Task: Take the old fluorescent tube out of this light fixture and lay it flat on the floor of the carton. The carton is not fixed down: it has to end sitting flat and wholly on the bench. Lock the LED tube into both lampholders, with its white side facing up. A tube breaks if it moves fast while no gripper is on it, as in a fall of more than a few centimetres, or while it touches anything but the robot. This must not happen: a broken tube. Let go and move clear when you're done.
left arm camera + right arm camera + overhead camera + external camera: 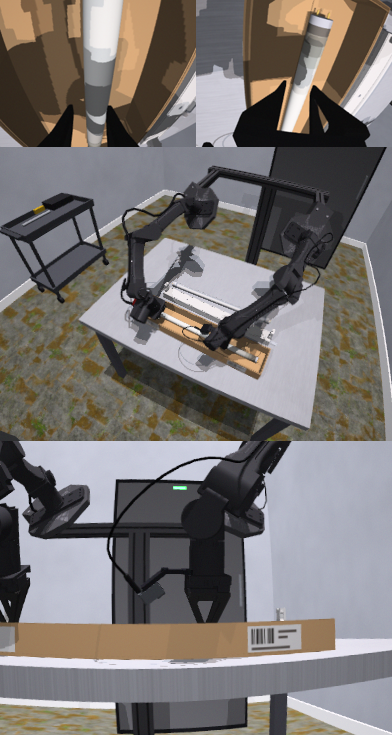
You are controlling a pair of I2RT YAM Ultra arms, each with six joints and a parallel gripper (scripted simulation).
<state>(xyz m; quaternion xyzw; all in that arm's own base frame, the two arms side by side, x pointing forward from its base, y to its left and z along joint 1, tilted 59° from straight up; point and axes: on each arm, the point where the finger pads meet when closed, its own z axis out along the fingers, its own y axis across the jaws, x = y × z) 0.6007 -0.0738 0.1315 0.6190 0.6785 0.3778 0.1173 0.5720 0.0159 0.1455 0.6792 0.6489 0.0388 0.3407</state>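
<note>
My left gripper is now 160 mm past the light fixture, 110 mm to the left of it and 10 mm below it. Also, from my left hand: carton 10 mm behind, 120 mm to the right, 20 mm below; then old fluorescent tube 20 mm behind, 120 mm to the right, 30 mm below; then LED tube 260 mm behind, 130 mm to the right, 30 mm below.
The LED tube lies 26 cm behind my right hand, 21 cm to the left of it and 4 cm below it. The rest, counted from my right hand: light fixture: 16 cm behind, 23 cm to the left; carton: 1 cm behind, 22 cm to the left, 3 cm below; old fluorescent tube: 2 cm behind, 22 cm to the left, 4 cm below.
</note>
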